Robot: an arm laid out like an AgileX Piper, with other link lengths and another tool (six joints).
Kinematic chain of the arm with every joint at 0, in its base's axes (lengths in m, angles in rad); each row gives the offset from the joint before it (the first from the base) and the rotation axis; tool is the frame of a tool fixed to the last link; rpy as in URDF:
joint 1: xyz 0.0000 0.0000 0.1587 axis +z
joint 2: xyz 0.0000 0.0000 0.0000 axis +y
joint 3: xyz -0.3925 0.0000 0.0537 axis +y
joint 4: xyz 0.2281 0.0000 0.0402 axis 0.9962 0 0.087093
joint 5: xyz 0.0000 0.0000 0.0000 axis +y
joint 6: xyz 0.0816 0.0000 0.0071 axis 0.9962 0 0.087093
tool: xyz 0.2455 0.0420 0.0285 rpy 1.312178 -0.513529 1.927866
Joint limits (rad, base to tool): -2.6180..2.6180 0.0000..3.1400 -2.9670..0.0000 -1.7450..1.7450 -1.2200..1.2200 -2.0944..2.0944
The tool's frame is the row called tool.
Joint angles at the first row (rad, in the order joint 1, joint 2, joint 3, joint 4, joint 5, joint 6):
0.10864, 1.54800, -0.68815, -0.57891, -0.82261, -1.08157
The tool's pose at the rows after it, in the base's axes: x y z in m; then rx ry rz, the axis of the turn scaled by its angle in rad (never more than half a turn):
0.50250 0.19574 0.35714 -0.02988 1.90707 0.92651
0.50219 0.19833 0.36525 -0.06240 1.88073 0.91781
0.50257 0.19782 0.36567 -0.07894 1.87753 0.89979
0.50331 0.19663 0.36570 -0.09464 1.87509 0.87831
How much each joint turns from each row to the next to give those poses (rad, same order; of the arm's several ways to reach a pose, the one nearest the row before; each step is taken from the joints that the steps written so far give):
-0.00002, 0.00000, 0.00002, 0.00873, -0.01258, -0.02944
0.00001, 0.00000, 0.00000, 0.00000, -0.02755, -0.02670
0.00001, 0.00000, 0.00000, 0.00003, -0.00197, -0.02114
0.00003, -0.00002, -0.00002, 0.00193, 0.00006, -0.02415

